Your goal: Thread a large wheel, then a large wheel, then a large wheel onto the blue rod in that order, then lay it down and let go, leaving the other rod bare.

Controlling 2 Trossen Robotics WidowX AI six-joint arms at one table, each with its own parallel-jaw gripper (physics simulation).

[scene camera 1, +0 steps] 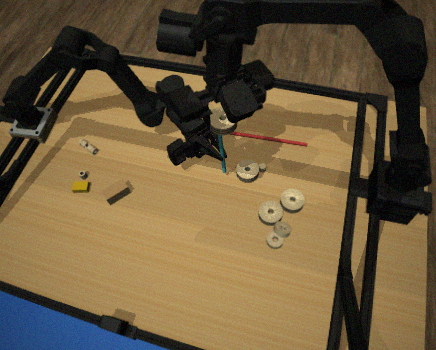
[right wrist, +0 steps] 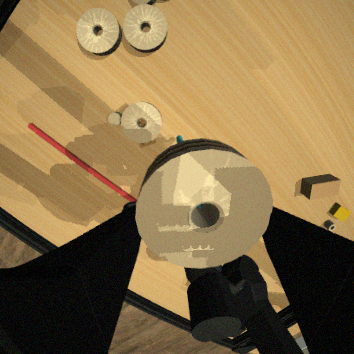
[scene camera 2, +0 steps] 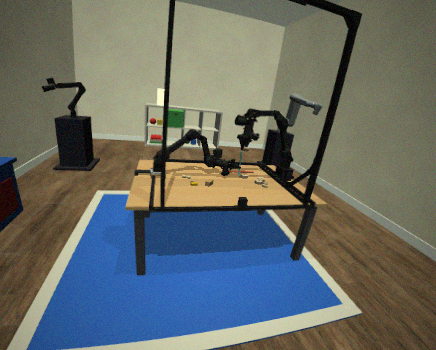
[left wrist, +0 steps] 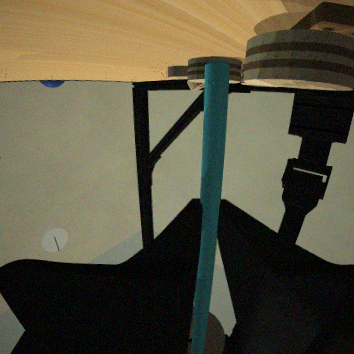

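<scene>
My left gripper is shut on the blue rod and holds it roughly upright, with its lower end showing below the fingers. My right gripper is shut on a large wheel at the rod's upper end. A speck of blue shows in its hole; whether the rod has entered is unclear. More wheels lie flat. The red rod lies bare.
Two smaller wheels lie beyond the wheel pair. A small grey piece touches the nearest wheel. A yellow block, a brown block and a white cylinder lie at the left in scene camera 1.
</scene>
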